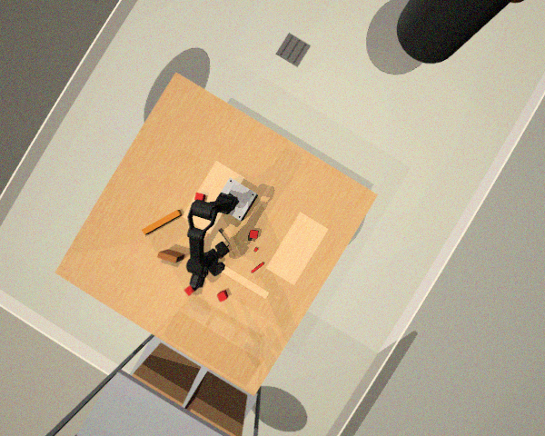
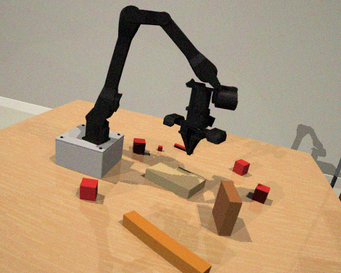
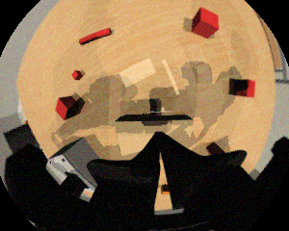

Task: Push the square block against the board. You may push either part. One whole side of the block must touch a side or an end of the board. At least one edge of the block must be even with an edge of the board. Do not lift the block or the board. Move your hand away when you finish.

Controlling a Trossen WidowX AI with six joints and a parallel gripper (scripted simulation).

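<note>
Now: the brown square block 17 cm ahead of my gripper tip, 17 cm to the right of it and 3 cm below it. Round my gripper tip: thin red stick (8 cm behind, 21 cm to the left, 7 cm below); tiny red cube (15 cm behind, 14 cm to the left, 7 cm below); pale flat block (1 cm behind, 5 cm to the right, 7 cm below).
</note>
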